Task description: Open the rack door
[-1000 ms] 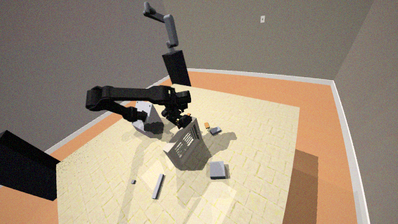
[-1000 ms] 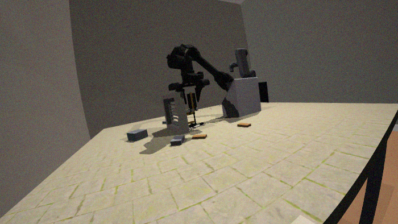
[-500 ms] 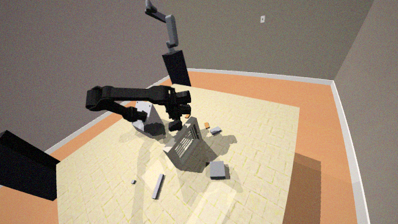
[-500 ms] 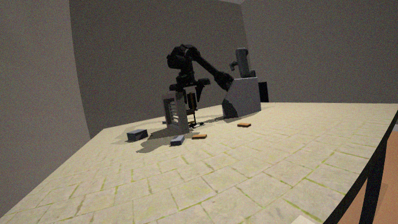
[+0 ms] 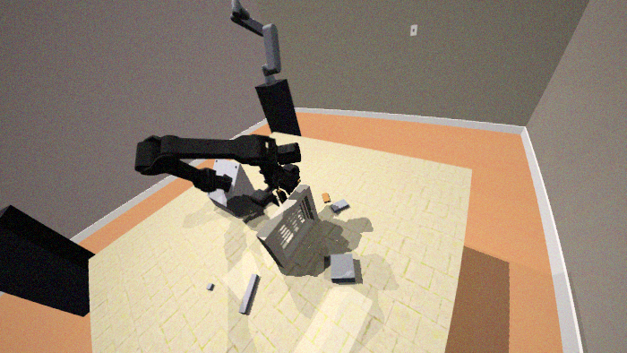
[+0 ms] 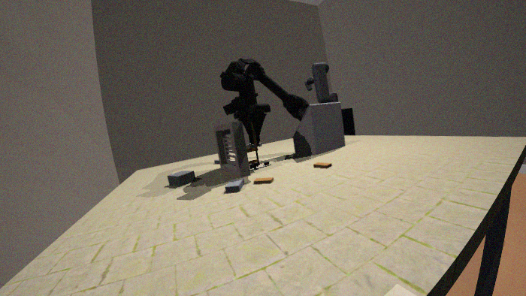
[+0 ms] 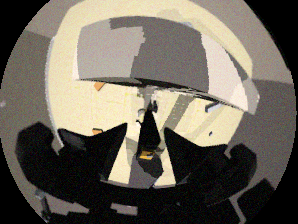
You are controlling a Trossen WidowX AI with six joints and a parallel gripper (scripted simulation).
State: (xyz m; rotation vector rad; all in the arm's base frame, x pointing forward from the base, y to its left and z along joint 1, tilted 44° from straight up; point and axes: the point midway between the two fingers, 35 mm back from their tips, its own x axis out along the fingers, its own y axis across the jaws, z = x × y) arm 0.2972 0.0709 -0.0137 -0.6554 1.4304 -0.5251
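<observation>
My gripper tip is now 10 mm to the left of the upright handle and 20 mm above it. The rest, counted from my gripper tip: long grey bar 70 mm ahead, 280 mm to the right, 110 mm below.
</observation>
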